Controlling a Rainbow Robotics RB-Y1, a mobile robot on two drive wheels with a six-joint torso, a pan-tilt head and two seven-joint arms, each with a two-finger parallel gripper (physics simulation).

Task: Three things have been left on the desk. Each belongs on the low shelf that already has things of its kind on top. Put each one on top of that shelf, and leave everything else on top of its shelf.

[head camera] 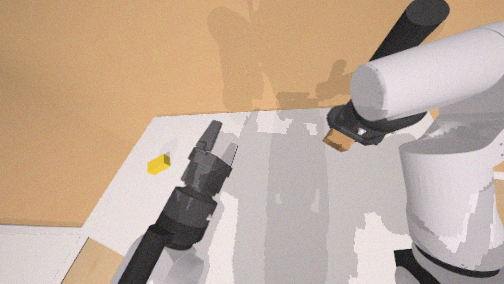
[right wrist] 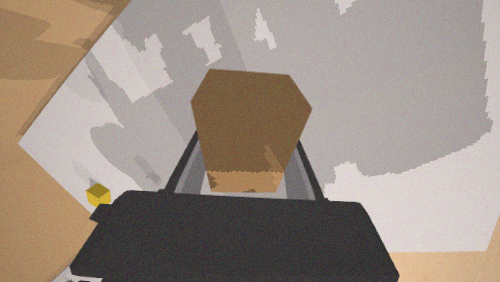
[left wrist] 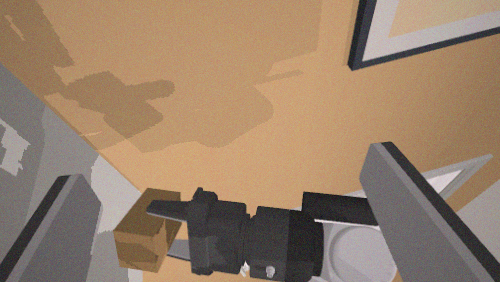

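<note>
A yellow block lies on the white desk, near its far left part in the head view. My left gripper is open and empty, above the desk to the right of the yellow block in the head view. My right gripper is shut on a brown block and holds it up over the far right part of the desk. The low shelves and a third loose thing do not show.
An orange-tan wall stands behind the desk. A dark-edged picture frame hangs on it. A pale surface is at the lower left of the head view. My right forearm covers the desk's far right corner there.
</note>
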